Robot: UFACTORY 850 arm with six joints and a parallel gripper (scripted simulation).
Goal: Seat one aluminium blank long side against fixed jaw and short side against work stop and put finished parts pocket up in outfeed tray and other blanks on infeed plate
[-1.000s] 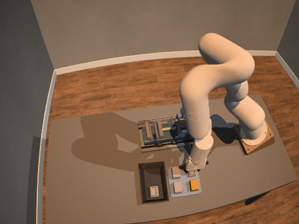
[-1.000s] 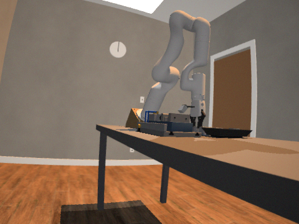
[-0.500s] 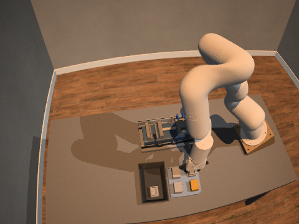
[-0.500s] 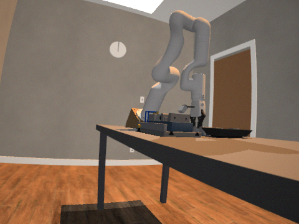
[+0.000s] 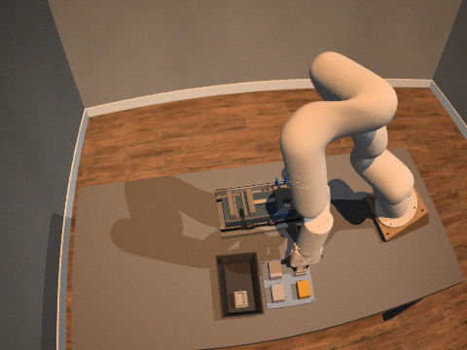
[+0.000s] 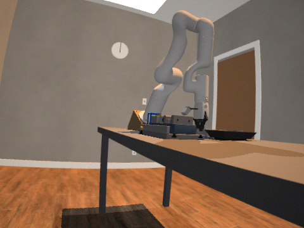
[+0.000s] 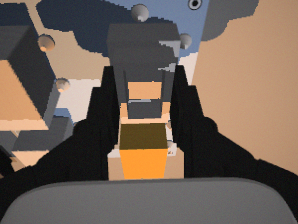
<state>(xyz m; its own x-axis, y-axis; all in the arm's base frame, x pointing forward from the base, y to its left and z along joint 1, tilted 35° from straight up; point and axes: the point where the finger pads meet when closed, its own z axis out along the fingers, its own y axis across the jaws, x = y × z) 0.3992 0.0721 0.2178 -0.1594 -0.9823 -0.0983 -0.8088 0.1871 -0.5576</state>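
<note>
My gripper is now 90 mm to the right of the brass blank, 20 mm short of it and 20 mm above it. The rest, counted from my hand: vise (270 mm to the right, 60 mm ahead, 10 mm below).
</note>
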